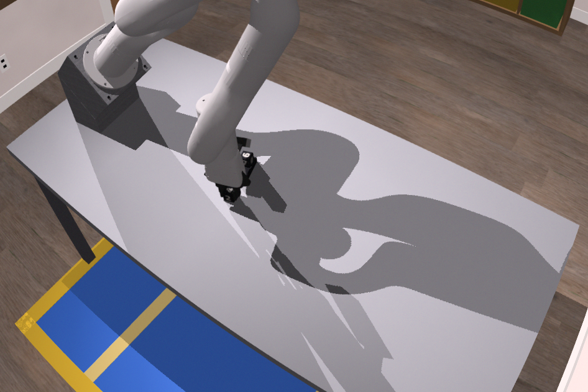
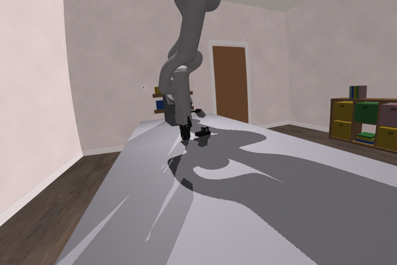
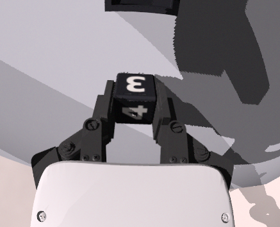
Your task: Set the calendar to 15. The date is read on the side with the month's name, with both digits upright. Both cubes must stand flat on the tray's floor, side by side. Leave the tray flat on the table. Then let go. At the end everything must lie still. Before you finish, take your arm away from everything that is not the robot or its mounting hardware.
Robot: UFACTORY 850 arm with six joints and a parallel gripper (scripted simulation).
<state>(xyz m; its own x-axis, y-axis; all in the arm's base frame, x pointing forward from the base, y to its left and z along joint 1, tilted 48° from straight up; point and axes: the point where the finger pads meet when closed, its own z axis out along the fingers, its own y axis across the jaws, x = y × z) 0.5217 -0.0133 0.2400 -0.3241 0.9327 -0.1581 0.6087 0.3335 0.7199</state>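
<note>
My gripper is now 5 cm past the black tray, 10 cm to the right of it and 2 cm above it. From my hand the other things lie so: black number cube (1 cm below).
</note>
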